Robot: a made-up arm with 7 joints. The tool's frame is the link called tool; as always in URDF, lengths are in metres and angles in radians. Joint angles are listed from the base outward. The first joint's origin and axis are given. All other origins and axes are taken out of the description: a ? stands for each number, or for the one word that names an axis. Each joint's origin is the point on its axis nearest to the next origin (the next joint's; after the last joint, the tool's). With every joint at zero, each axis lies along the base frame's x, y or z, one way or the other. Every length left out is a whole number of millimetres.
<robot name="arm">
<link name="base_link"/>
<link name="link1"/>
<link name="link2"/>
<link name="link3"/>
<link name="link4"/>
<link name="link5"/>
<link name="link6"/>
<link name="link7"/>
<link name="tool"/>
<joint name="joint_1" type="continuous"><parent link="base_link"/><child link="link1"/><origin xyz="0 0 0.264"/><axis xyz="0 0 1"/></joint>
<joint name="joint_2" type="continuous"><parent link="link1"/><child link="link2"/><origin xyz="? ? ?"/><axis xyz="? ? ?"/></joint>
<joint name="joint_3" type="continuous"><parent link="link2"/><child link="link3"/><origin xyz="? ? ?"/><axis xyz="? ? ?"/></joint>
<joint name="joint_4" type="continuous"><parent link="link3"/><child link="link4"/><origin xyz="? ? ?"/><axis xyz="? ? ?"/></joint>
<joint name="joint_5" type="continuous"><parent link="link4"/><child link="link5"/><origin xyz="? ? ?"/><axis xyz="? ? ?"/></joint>
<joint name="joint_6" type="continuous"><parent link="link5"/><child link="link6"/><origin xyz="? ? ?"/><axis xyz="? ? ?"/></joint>
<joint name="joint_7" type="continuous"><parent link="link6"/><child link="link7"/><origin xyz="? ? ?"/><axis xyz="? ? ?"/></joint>
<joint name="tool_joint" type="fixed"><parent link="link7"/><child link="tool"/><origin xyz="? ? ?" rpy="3.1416 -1.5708 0"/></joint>
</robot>
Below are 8 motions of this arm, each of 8 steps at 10 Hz.
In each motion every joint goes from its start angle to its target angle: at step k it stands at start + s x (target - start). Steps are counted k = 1, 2, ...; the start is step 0. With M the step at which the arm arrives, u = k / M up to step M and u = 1 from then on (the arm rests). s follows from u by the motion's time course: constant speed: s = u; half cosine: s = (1 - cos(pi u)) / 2; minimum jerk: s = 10 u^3 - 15 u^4 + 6 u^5.
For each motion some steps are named. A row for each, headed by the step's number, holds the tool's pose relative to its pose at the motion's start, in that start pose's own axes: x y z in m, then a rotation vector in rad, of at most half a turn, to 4 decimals.
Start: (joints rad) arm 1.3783 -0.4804 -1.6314 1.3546 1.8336 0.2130 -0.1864
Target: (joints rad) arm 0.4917 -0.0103 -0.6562 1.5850 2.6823 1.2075 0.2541
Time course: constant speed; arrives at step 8
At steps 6, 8:
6: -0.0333 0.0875 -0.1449 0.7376 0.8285 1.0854
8: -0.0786 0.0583 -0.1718 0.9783 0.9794 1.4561

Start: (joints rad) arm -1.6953 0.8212 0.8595 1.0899 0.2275 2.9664 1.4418
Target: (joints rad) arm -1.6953 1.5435 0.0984 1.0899 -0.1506 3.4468 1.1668
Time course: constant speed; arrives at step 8
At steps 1, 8:
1: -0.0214 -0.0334 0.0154 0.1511 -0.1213 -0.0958
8: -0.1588 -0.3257 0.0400 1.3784 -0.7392 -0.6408

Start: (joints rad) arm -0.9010 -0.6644 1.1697 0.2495 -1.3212 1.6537 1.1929
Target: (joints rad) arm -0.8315 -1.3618 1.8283 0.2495 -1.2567 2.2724 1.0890
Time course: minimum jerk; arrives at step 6
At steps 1, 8:
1: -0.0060 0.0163 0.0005 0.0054 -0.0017 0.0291
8: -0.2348 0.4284 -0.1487 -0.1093 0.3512 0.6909

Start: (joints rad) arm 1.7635 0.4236 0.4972 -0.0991 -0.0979 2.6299 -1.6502
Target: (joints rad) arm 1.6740 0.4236 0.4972 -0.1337 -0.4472 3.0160 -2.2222
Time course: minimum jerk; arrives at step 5
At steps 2, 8:
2: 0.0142 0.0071 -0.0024 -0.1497 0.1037 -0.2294
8: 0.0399 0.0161 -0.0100 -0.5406 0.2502 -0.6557

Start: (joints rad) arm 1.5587 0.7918 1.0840 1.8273 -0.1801 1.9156 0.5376
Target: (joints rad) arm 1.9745 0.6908 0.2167 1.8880 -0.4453 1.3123 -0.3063
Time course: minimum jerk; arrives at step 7
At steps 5, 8:
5: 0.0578 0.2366 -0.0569 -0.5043 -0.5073 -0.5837
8: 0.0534 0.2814 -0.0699 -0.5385 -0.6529 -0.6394

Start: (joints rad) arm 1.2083 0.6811 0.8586 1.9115 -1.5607 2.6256 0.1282
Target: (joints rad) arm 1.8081 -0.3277 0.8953 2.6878 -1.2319 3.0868 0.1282
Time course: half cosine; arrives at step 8
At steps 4, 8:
4: -0.1627 -0.0840 -0.0510 -0.0380 0.6689 0.7678
8: -0.2321 -0.2262 -0.0017 0.1344 1.2317 1.5574

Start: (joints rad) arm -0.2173 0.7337 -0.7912 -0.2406 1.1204 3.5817 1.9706
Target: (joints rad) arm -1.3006 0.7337 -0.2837 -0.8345 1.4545 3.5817 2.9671
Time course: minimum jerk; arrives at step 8
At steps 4, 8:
4: -0.2439 0.0755 -0.0764 0.1363 0.3781 0.9781
8: -0.4847 -0.0095 -0.1344 0.3804 0.9082 1.7741

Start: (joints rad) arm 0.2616 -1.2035 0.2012 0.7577 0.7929 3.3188 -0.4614
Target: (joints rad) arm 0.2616 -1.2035 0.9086 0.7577 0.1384 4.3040 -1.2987
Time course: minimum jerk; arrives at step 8
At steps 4, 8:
4: 0.0245 -0.0383 -0.0613 -0.2305 0.2615 -0.2066
8: 0.0453 -0.0915 -0.1051 -0.6871 0.3474 -0.3701

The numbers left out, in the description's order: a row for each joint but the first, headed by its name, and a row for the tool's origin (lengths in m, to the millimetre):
joint_2: xyz 0 -0.057 0, axis 0 -1 0
joint_3: xyz 0 0 0.403, axis 0 0 1
joint_4: xyz 0.02 0.05 0, axis 0 1 0
joint_5: xyz -0.015 0 0.286, axis 0 0 1
joint_6: xyz 0 -0.087 0, axis 0 -1 0
joint_7: xyz 0.013 0 0.097, axis 1 0 0
tool: xyz 0 0 0

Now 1 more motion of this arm.
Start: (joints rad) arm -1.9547 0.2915 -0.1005 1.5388 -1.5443 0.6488 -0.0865
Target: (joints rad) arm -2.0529 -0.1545 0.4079 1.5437 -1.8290 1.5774 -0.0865
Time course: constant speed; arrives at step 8
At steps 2, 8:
2: 0.0647 -0.0474 -0.0402 -0.0078 0.3368 -0.1348
8: 0.1385 -0.1770 -0.1441 0.1713 1.3808 -0.3851

